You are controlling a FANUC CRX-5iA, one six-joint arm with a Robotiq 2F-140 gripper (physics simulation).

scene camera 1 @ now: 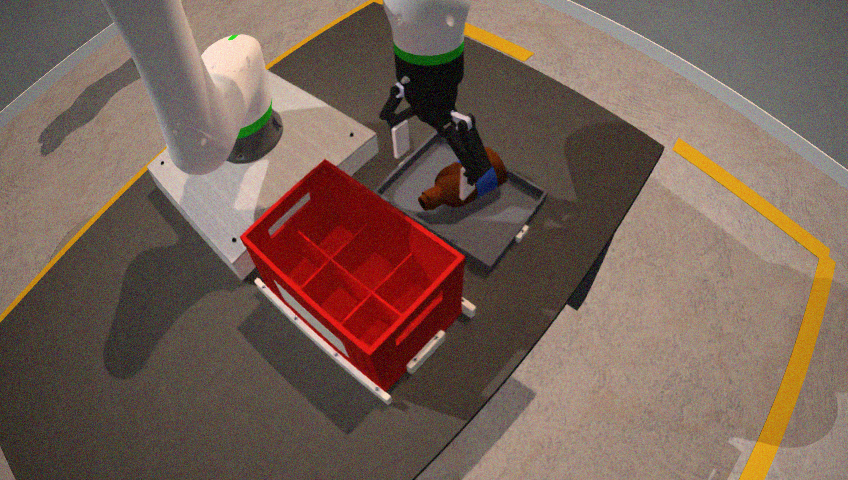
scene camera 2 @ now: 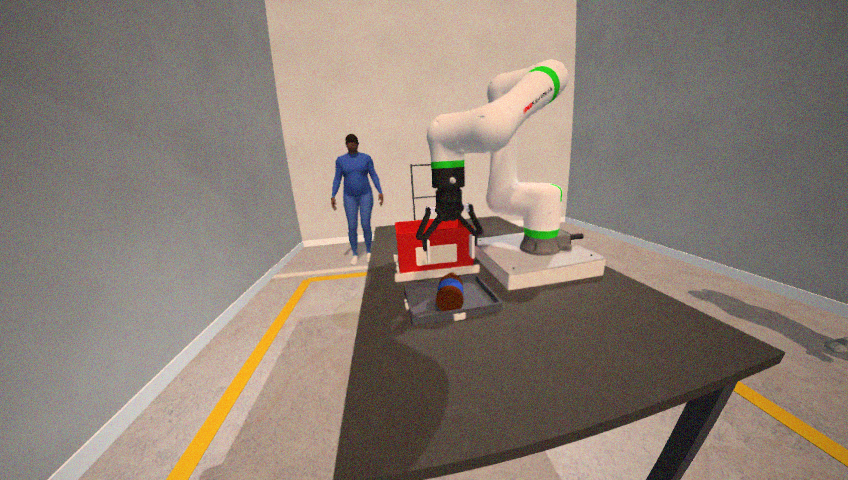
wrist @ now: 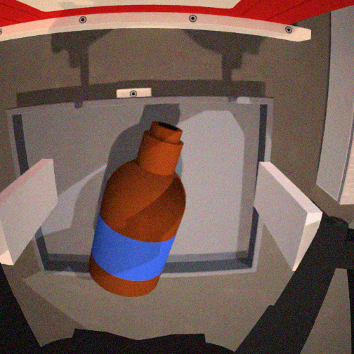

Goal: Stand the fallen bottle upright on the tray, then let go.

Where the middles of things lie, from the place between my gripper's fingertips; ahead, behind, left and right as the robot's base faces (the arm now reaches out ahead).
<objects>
I see my gripper 7 cm above the brown bottle [scene camera 1: 446,190], 6 cm to the right of it and 1 cm short of it.
</objects>
